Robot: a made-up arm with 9 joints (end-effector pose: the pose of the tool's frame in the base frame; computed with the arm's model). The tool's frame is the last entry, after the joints.
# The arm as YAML. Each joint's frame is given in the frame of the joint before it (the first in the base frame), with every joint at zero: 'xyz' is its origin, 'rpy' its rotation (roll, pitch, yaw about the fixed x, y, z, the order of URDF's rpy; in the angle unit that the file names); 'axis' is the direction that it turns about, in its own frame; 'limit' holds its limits. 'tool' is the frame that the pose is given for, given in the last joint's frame.
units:
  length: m
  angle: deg
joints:
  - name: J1
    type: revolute
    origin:
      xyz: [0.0, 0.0, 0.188]
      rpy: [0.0, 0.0, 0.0]
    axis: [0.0, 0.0, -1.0]
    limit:
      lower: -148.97
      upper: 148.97
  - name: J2
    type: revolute
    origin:
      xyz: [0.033, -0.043, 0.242]
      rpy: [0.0, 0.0, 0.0]
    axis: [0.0, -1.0, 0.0]
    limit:
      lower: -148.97
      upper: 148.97
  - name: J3
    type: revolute
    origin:
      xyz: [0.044, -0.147, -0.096]
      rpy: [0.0, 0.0, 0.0]
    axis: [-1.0, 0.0, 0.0]
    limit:
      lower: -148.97
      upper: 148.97
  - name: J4
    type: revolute
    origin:
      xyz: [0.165, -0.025, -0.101]
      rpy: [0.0, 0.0, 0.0]
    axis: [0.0, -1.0, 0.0]
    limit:
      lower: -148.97
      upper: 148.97
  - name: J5
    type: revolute
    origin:
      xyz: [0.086, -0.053, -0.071]
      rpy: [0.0, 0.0, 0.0]
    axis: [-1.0, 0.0, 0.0]
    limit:
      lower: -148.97
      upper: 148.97
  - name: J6
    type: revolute
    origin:
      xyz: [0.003, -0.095, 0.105]
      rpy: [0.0, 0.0, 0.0]
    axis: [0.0, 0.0, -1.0]
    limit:
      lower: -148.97
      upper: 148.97
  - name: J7
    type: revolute
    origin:
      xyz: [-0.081, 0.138, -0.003]
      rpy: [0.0, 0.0, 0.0]
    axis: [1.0, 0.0, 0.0]
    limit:
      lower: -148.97
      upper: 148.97
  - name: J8
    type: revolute
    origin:
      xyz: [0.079, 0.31, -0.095]
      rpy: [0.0, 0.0, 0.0]
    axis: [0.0, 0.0, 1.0]
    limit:
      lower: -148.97
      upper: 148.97
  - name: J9
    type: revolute
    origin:
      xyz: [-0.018, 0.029, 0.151]
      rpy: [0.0, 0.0, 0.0]
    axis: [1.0, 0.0, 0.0]
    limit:
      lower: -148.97
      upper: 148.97
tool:
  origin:
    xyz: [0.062, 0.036, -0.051]
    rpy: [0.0, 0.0, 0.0]
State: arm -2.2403 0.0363 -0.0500 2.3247 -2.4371 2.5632 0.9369 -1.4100 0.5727
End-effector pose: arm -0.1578 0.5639 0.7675 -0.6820 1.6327 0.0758
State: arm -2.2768 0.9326 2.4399 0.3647 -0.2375 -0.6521 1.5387 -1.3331 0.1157
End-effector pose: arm -0.2106 0.1917 0.4412 0.3407 -0.6322 0.7201
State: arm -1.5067 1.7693 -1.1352 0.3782 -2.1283 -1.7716 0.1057 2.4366 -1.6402
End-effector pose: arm -0.2419 0.4722 0.4877 -0.2723 -0.8381 2.9512
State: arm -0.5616 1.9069 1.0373 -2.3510 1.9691 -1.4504 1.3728 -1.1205 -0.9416
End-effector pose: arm 0.1994 0.1636 0.6757 -1.6168 2.1723 0.2422
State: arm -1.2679 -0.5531 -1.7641 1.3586 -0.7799 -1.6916 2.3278 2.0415 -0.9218
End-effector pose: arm 0.1709 -0.1699 -0.0888 -1.6949 1.3434 0.3385
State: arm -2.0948 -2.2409 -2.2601 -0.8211 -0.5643 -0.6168 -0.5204 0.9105 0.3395
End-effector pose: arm 0.3245 0.1888 0.3702 1.2707 1.3278 0.1847
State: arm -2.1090 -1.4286 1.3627 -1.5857 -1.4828 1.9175 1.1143 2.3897 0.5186
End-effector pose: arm 0.4614 0.6173 0.3886 -1.5242 -0.3964 1.3905
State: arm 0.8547 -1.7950 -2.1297 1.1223 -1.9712 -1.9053 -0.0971 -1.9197 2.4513
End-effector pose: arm 0.2437 0.2418 0.0430 0.2738 2.4242 -1.4609
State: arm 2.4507 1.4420 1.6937 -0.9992 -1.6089 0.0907 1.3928 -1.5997 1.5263
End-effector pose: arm -0.0224 0.5396 0.7056 -0.4452 2.3318 -1.2010
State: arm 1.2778 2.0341 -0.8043 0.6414 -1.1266 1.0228 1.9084 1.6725 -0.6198
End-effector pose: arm -0.4247 -0.4629 0.8449 -1.1870 2.0289 -0.9289
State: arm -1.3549 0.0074 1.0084 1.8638 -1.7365 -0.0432 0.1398 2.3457 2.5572
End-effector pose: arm 0.5187 -0.0919 0.5890 2.0955 -0.5200 -0.7084
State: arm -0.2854 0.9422 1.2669 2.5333 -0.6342 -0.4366 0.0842 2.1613 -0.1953
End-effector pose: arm 0.5216 -0.3808 0.4546 1.4565 -0.3440 -0.2888
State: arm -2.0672 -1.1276 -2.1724 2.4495 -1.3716 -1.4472 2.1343 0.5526 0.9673
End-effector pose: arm 0.2132 -0.3957 0.0766 -0.7391 -0.7798 -1.7627
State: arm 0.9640 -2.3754 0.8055 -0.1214 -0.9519 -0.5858 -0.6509 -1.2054 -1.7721
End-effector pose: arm -0.2078 0.0270 0.4707 -0.8928 1.8858 1.3886
